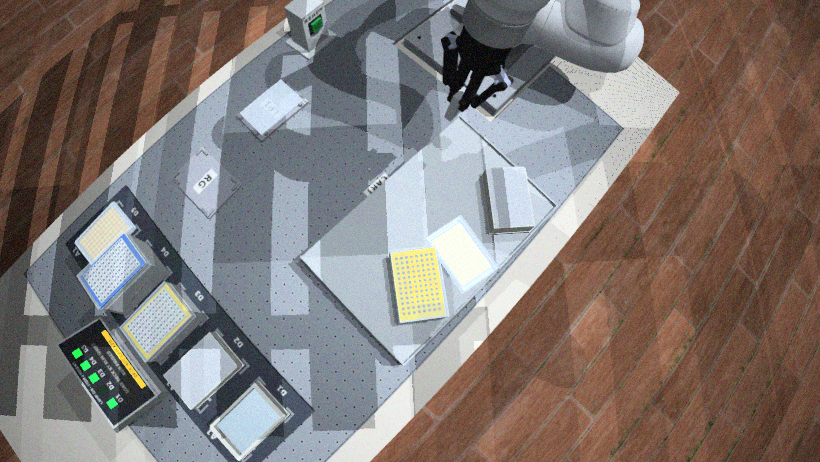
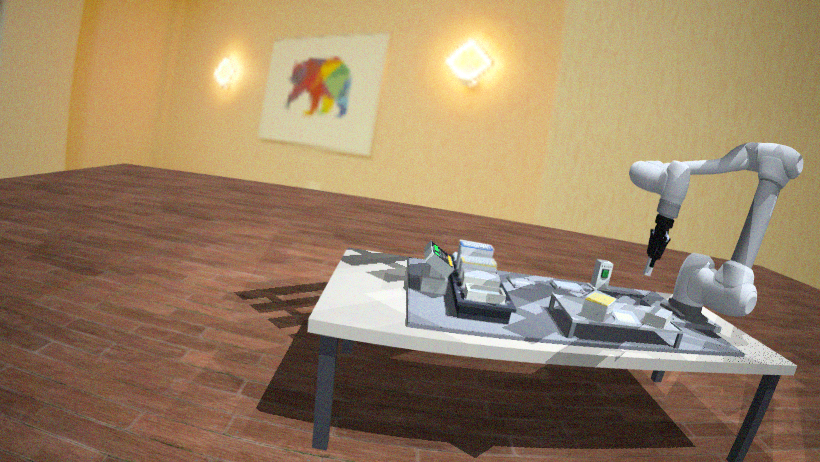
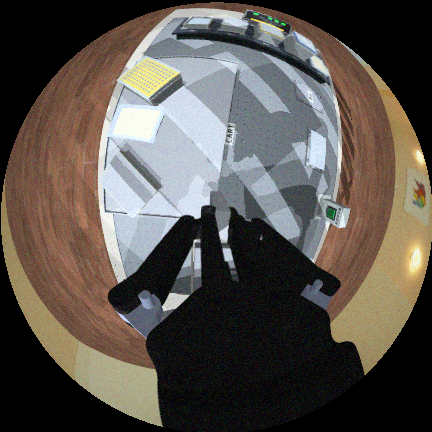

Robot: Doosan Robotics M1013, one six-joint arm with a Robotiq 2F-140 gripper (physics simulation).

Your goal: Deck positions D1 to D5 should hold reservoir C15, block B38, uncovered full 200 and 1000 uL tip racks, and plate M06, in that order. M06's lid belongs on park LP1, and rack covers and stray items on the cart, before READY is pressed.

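Pixels of known places: gripper, fingertip midpoint: (image 1: 452, 114) (image 2: 646, 274) (image 3: 214, 201); arm's base at its link origin: (image 2: 683, 313).
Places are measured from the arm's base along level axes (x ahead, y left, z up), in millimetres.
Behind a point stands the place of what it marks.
The gripper (image 1: 460, 106) {x 349, y 104, z 174 mm} (image 2: 648, 268) {x 349, y 104, z 174 mm} (image 3: 220, 212) {x 349, y 104, z 174 mm} is shut and empty, high near the cart's robot-side end. Reservoir (image 1: 250, 422) {x 1012, y 176, z 55 mm} is at D1, a plain white block (image 1: 204, 371) {x 994, y 55, z 84 mm} at D2, an uncovered yellow-edged tip rack (image 1: 156, 321) {x 988, y -71, z 108 mm} at D3, an uncovered blue-edged tip rack (image 1: 114, 272) {x 976, y -187, z 140 mm} at D4 and a cream-welled plate (image 1: 103, 228) {x 958, y -335, z 57 mm} at D5. A pale, lid-like piece (image 1: 272, 107) {x 502, y -271, z 0 mm} (image 3: 316, 150) {x 497, y -266, z 0 mm} lies on LP1, its letters faint. The panel (image 1: 109, 373) {x 1127, y -78, z 106 mm} shows D1, D3, D4 and D5 lamps lit, D2 dark. The READY button (image 1: 316, 24) {x 296, y -318, z 69 mm} (image 2: 604, 273) {x 300, y -318, z 63 mm} (image 3: 331, 213) {x 292, y -318, z 69 mm} is green. Item codes are unreadable.
On the cart (image 1: 350, 275) {x 678, y 136, z 42 mm} (image 3: 200, 75) {x 641, y 130, z 42 mm} are a yellow-topped box (image 1: 417, 285) {x 622, y 249, z 108 mm} (image 2: 598, 305) {x 653, y 302, z 96 mm} (image 3: 150, 78) {x 595, y 232, z 107 mm}, a cream plate-like piece (image 1: 462, 254) {x 513, y 275, z 58 mm} (image 3: 136, 123) {x 501, y 262, z 59 mm} and a white box (image 1: 509, 198) {x 371, y 279, z 84 mm} (image 3: 130, 185) {x 364, y 262, z 84 mm}. The RG pad (image 1: 220, 195) {x 730, y -211, z -10 mm} lies between deck and LP1.
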